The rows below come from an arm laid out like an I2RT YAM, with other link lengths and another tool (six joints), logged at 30 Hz.
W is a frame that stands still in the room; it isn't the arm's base.
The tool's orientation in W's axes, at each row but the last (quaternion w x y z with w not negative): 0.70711, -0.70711, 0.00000, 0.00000; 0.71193, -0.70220, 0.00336, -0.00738; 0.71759, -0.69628, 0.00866, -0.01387; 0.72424, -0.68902, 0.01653, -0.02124; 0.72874, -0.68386, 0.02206, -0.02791; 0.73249, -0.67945, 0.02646, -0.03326; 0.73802, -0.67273, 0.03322, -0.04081; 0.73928, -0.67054, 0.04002, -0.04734
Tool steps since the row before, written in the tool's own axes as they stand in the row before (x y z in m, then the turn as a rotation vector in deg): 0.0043, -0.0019, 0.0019, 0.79, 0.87, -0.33; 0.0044, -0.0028, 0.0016, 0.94, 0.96, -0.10; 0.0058, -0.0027, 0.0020, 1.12, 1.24, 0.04; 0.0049, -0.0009, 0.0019, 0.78, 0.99, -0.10; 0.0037, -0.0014, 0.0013, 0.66, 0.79, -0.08; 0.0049, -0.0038, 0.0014, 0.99, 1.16, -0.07; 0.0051, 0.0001, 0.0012, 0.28, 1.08, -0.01; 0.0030, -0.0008, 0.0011, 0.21, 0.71, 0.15
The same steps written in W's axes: 0.0043, 0.0019, 0.0019, 0.79, -0.33, -0.87; 0.0044, 0.0015, 0.0028, 0.94, -0.10, -0.96; 0.0058, 0.0017, 0.0028, 1.13, 0.04, -1.23; 0.0050, 0.0016, 0.0010, 0.78, -0.09, -0.99; 0.0038, 0.0009, 0.0015, 0.66, -0.08, -0.79; 0.0050, 0.0007, 0.0039, 1.00, -0.07, -1.16; 0.0052, 0.0007, 0.0000, 0.29, 0.06, -1.07; 0.0031, 0.0006, 0.0009, 0.24, 0.19, -0.69
